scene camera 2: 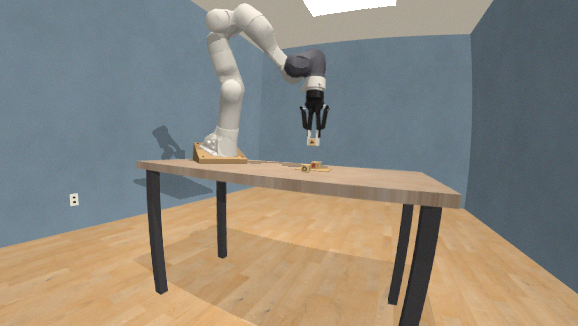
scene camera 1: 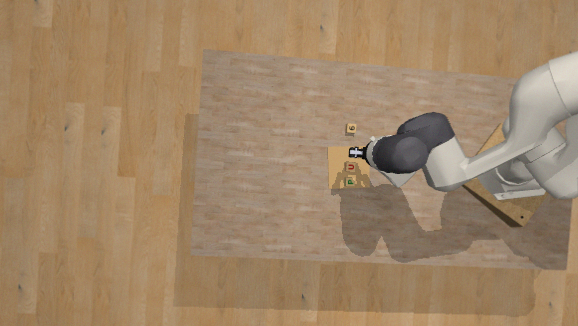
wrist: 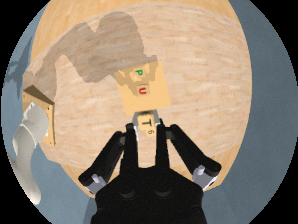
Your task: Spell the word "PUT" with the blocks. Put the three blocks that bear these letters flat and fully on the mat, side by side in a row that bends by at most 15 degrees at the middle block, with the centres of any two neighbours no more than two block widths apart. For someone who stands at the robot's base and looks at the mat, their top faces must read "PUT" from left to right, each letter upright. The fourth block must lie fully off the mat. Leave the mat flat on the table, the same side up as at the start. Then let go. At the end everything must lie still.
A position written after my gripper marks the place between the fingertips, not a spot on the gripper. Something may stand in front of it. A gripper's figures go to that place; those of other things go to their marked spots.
Labels:
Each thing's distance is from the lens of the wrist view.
my gripper [wrist: 146, 116]: 22 cm
tan mat [wrist: 158, 97]: 32 cm

